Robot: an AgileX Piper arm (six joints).
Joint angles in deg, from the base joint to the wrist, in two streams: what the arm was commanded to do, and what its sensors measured. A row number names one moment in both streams.
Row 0, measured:
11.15 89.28 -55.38 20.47 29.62 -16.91
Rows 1 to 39, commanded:
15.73 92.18 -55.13 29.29 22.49 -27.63
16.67 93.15 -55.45 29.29 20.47 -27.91
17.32 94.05 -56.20 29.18 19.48 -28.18
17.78 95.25 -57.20 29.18 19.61 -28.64
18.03 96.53 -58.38 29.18 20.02 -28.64
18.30 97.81 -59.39 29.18 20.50 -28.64
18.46 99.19 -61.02 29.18 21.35 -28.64
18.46 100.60 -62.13 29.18 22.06 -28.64
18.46 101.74 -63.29 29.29 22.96 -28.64
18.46 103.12 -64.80 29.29 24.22 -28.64
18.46 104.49 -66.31 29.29 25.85 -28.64
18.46 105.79 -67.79 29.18 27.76 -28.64
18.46 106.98 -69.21 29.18 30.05 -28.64
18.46 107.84 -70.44 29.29 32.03 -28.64
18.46 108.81 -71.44 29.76 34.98 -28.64
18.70 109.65 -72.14 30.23 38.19 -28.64
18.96 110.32 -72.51 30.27 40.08 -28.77
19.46 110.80 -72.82 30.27 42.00 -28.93
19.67 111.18 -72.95 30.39 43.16 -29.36
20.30 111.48 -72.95 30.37 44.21 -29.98
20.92 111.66 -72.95 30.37 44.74 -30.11
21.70 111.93 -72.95 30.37 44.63 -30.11
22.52 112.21 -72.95 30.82 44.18 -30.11
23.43 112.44 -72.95 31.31 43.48 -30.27
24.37 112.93 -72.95 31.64 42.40 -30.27
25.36 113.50 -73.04 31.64 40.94 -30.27
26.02 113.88 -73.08 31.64 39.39 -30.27
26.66 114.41 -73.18 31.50 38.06 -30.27
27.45 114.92 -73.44 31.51 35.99 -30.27
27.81 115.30 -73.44 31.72 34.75 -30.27
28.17 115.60 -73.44 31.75 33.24 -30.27
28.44 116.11 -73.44 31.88 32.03 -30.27
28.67 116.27 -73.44 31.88 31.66 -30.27
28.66 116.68 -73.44 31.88 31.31 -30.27
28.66 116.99 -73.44 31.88 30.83 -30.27
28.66 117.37 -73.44 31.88 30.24 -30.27
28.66 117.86 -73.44 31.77 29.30 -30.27
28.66 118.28 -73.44 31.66 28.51 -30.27
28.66 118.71 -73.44 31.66 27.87 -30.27
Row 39, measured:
28.61 117.34 -73.19 31.75 30.97 -29.89
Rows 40 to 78, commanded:
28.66 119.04 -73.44 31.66 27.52 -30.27
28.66 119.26 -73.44 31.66 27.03 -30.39
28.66 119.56 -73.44 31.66 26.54 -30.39
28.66 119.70 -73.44 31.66 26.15 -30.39
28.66 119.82 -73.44 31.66 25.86 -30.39
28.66 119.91 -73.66 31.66 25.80 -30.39
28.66 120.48 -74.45 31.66 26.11 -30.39
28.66 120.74 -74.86 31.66 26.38 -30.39
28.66 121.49 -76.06 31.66 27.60 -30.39
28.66 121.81 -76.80 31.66 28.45 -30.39
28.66 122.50 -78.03 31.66 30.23 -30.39
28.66 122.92 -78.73 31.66 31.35 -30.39
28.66 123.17 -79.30 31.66 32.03 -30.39
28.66 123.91 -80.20 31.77 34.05 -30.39
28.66 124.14 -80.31 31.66 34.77 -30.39
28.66 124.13 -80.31 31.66 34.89 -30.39
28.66 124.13 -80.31 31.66 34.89 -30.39
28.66 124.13 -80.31 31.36 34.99 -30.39
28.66 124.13 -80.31 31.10 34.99 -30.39
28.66 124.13 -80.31 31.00 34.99 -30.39
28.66 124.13 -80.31 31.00 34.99 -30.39
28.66 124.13 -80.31 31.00 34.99 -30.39
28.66 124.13 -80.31 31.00 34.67 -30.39
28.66 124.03 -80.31 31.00 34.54 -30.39
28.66 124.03 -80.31 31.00 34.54 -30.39
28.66 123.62 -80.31 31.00 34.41 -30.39
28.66 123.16 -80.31 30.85 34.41 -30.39
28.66 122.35 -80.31 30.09 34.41 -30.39
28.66 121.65 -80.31 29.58 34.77 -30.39
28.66 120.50 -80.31 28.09 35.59 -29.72
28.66 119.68 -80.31 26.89 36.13 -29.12
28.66 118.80 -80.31 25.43 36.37 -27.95
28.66 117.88 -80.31 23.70 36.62 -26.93
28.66 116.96 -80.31 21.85 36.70 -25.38
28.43 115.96 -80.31 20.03 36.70 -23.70
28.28 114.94 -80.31 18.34 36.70 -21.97
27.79 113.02 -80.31 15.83 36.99 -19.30
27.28 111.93 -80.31 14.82 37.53 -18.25
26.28 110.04 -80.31 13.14 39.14 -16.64
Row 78, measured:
28.35 114.84 -80.42 18.62 36.71 -21.49
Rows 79 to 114, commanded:
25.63 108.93 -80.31 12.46 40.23 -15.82
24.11 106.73 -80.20 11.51 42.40 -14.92
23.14 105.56 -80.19 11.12 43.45 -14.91
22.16 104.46 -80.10 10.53 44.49 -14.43
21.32 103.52 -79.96 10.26 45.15 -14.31
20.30 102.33 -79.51 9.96 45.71 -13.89
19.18 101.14 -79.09 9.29 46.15 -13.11
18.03 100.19 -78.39 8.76 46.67 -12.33
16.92 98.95 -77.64 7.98 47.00 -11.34
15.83 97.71 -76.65 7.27 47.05 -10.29
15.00 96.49 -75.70 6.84 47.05 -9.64
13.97 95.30 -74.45 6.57 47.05 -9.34
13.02 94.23 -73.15 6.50 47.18 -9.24
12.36 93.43 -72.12 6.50 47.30 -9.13
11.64 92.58 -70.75 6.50 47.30 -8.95
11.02 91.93 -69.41 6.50 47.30 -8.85
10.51 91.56 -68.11 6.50 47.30 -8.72
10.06 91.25 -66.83 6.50 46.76 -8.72
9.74 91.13 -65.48 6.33 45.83 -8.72
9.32 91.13 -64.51 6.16 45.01 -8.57
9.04 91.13 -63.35 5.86 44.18 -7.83
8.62 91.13 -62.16 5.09 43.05 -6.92
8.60 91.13 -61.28 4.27 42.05 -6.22
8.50 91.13 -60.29 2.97 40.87 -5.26
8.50 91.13 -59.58 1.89 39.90 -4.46
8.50 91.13 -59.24 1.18 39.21 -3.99
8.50 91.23 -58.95 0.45 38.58 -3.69
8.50 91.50 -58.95 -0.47 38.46 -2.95
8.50 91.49 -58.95 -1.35 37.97 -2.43
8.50 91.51 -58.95 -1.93 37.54 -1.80
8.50 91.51 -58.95 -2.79 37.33 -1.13
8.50 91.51 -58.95 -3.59 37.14 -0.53
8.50 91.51 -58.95 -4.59 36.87 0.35
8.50 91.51 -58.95 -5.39 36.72 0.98
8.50 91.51 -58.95 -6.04 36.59 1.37
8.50 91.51 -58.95 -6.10 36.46 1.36
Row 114, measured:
8.80 91.64 -59.19 -3.47 37.71 -0.35
